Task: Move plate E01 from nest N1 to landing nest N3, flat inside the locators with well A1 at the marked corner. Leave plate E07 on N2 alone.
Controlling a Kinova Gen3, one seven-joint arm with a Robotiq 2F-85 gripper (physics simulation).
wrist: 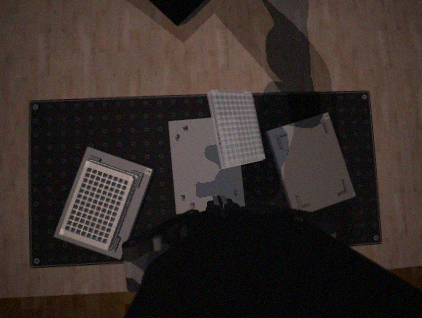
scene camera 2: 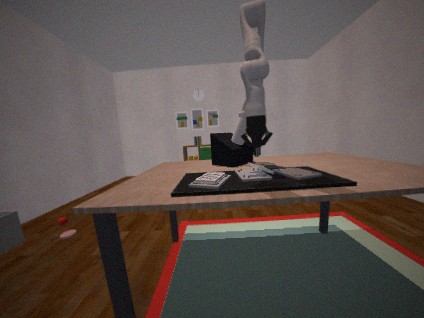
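A pale 96-well plate [wrist: 97, 205] [scene camera 2: 211, 178] sits on the left nest [wrist: 138, 194], inside its corner locators. A translucent well plate [wrist: 239, 129] lies askew, overlapping the right side of the middle nest [wrist: 192, 160] and overhanging toward the right nest; in the scene view it looks tilted. The right nest [wrist: 320, 165] [scene camera 2: 300, 173] shows corner locators and bears no plate. Plate and nest numbers are not readable. My gripper [scene camera 2: 257, 152] [wrist: 219, 203] is shut and empty, above the board; in the wrist view its fingertips appear over the middle nest's front edge.
The nests stand on a black perforated board [wrist: 150, 120] [scene camera 2: 182, 189] on the wooden table [wrist: 100, 55] [scene camera 2: 130, 188]. The black robot base [scene camera 2: 230, 150] [wrist: 179, 11] stands behind the board. The arm's shadow falls across the back of the table and the right nest.
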